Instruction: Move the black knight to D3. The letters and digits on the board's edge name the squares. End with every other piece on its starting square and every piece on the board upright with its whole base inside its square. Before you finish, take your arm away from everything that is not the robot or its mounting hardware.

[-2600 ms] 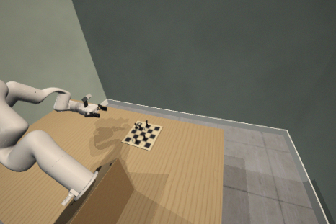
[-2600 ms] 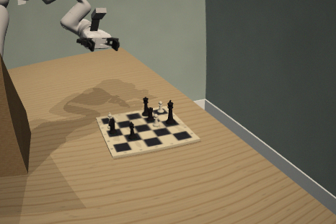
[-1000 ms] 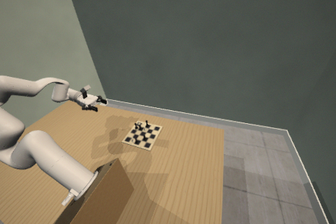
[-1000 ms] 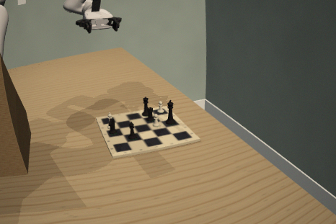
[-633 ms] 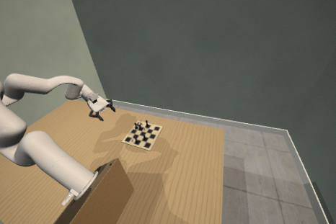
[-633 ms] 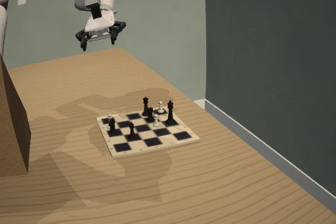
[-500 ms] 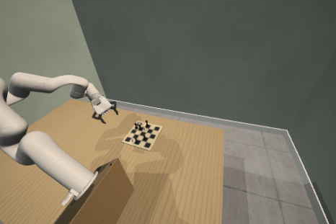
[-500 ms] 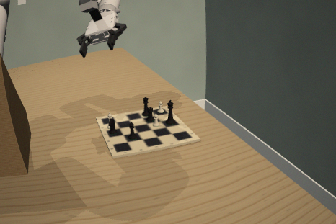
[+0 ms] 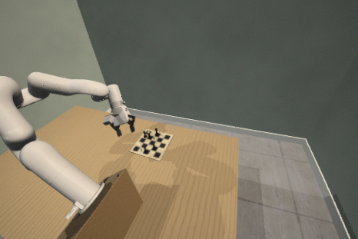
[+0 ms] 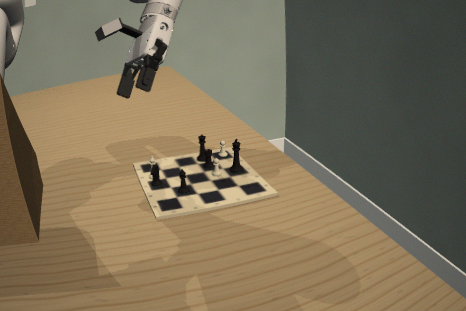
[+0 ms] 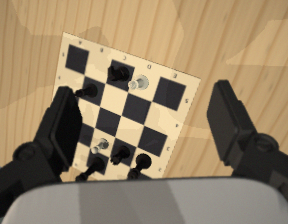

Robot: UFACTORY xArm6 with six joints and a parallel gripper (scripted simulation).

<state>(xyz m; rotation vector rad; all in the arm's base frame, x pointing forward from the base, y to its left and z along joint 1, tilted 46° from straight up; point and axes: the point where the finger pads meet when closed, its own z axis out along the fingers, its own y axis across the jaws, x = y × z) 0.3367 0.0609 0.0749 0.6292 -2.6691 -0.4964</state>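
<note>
My hand is 20 mm short of the white piece, 50 mm to the left of it and 140 mm above it. Also, from my hand: black pawn: 60 mm ahead, 130 mm to the right, 140 mm below; then chessboard: 100 mm ahead, 90 mm to the right, 170 mm below.
</note>
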